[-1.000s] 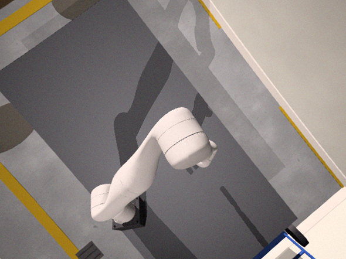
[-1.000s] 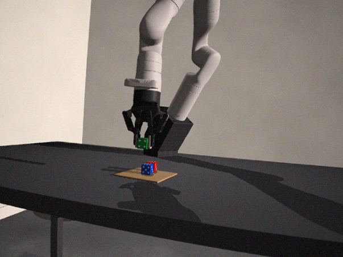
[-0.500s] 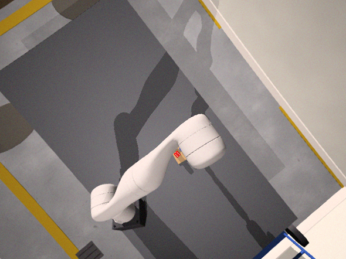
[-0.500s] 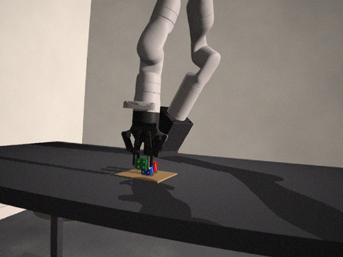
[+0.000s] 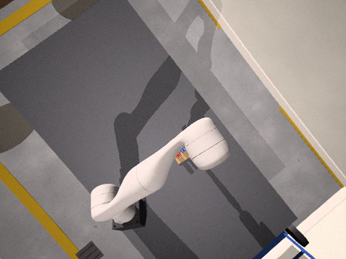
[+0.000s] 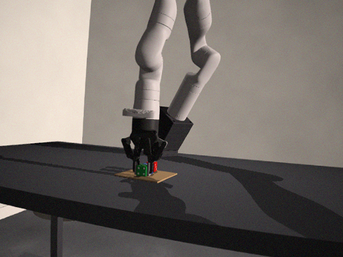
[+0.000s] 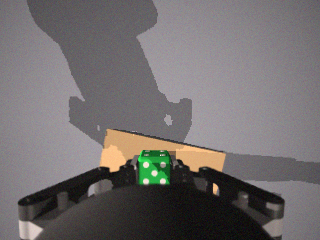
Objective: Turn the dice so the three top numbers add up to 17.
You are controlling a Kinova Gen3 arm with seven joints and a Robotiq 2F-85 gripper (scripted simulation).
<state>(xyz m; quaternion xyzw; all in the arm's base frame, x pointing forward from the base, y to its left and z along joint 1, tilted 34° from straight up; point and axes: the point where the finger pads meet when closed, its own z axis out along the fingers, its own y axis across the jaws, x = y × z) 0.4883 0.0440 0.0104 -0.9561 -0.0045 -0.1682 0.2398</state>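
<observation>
My hand is 10 mm above the green die. From my hand the other things lie so: red die 90 mm behind, 10 mm to the right, 10 mm below; tan mat 40 mm behind, 30 mm below; blue die 50 mm behind, 10 mm below.
</observation>
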